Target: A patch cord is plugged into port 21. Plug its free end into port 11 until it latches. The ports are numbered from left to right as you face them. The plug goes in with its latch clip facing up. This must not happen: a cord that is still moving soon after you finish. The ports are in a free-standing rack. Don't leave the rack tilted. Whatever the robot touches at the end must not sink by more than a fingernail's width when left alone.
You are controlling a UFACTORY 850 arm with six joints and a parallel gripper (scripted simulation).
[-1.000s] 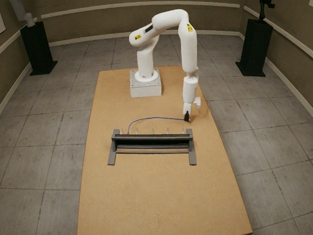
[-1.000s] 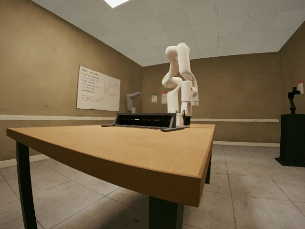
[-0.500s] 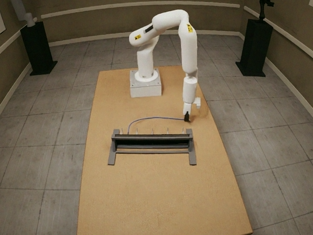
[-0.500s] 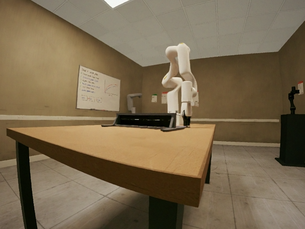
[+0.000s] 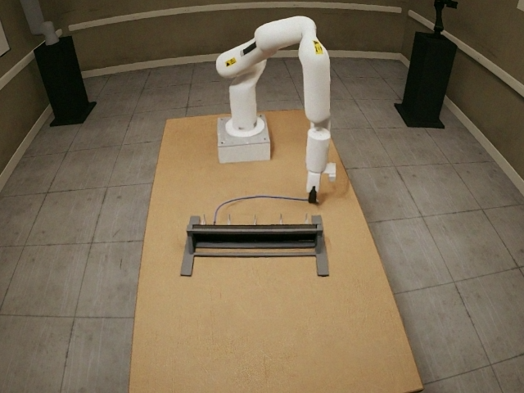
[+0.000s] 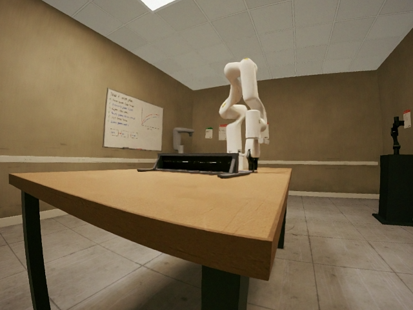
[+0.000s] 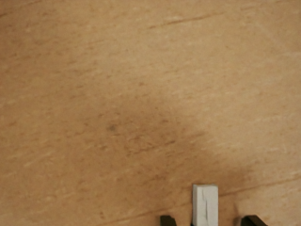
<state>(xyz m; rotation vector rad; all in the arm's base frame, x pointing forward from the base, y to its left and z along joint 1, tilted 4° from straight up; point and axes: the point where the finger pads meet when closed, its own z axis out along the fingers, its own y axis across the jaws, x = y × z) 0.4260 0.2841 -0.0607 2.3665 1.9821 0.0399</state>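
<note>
Right now my hand is 30 mm above the white plug and 20 mm to the right of it.
</note>
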